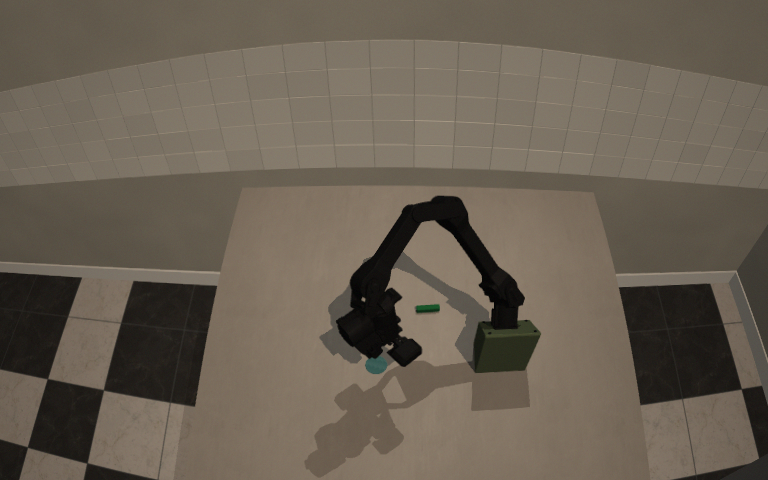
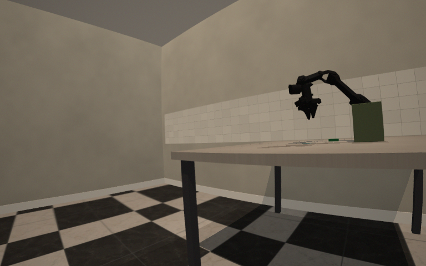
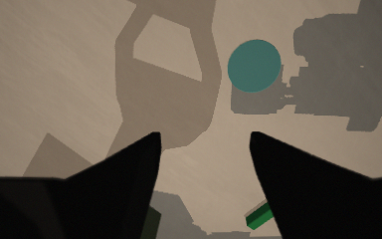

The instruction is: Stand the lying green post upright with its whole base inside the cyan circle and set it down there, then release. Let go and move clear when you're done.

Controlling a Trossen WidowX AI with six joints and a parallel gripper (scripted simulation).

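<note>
Now: hand 220 mm to the left of the green post, 170 mm above it and 100 mm past it. Round my hand: cyan circle: 180 mm below, 40 mm ahead, 30 mm to the right.
</note>
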